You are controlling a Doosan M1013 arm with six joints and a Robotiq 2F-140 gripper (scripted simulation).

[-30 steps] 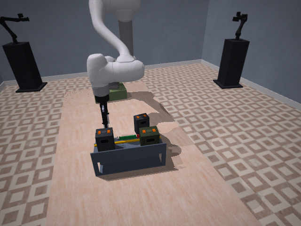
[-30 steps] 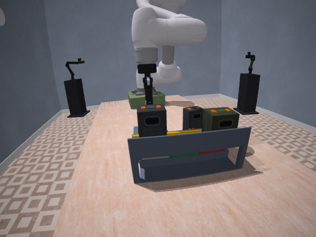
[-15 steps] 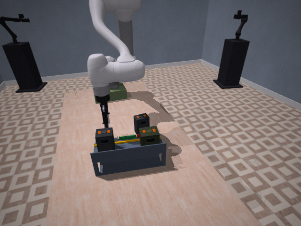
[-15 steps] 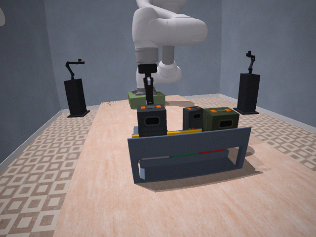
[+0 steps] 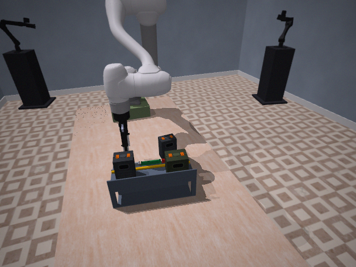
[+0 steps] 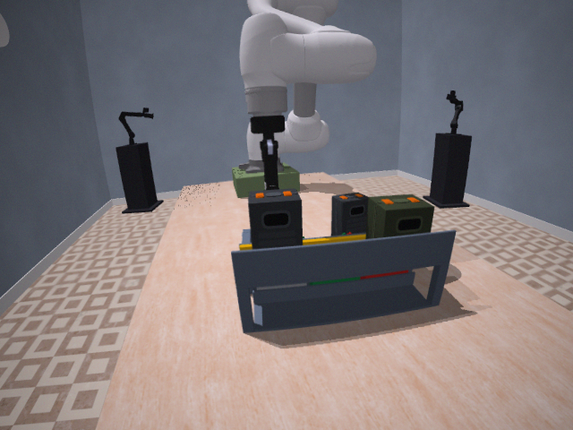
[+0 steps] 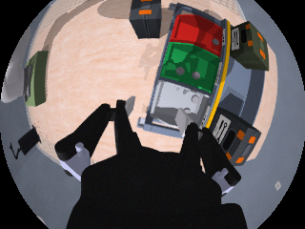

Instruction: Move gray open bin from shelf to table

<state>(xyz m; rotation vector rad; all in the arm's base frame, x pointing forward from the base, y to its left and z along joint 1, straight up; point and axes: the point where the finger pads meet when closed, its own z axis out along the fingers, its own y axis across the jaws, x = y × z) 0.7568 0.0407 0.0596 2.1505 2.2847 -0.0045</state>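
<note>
Right now the gray open bin is 11 cm below my hand, 8 cm ahead of it and 1 cm to the left of it. Round my hand: yellow rail (13 cm ahead, 12 cm to the left, 4 cm below); then black bin (18 cm ahead, 1 cm to the left, 1 cm above); then green bin (12 cm to the left, 11 cm below, 7 cm ahead).
</note>
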